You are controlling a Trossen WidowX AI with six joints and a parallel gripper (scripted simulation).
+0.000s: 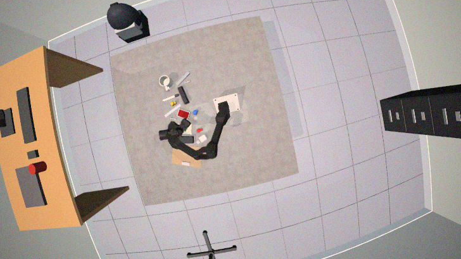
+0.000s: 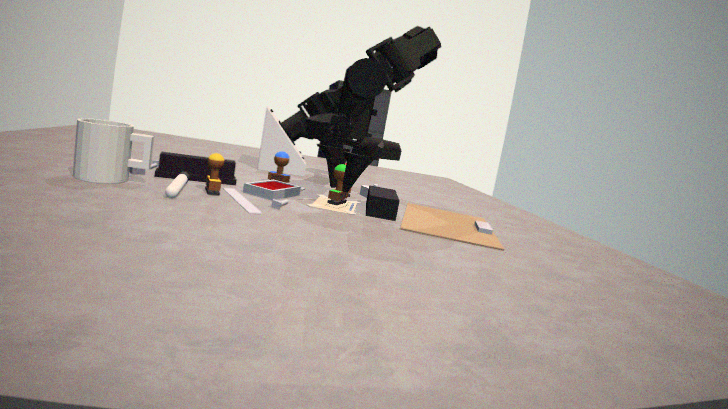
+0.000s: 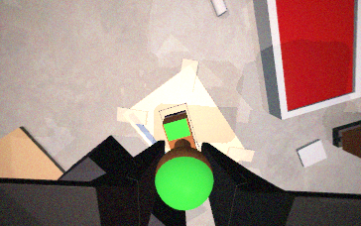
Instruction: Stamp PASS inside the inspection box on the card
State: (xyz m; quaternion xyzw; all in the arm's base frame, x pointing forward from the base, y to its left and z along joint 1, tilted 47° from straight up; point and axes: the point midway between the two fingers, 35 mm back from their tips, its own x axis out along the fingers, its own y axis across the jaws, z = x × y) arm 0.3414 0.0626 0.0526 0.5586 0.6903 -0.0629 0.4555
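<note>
Right now my gripper tip is 3 cm above the cream card and 1 cm past it. From my gripper tip the other things lie so: red ink pad (11 cm to the right, 3 cm behind, 2 cm below); then black box (8 cm to the left, 1 cm below); then green-knobbed stamp (right at my gripper tip).
</note>
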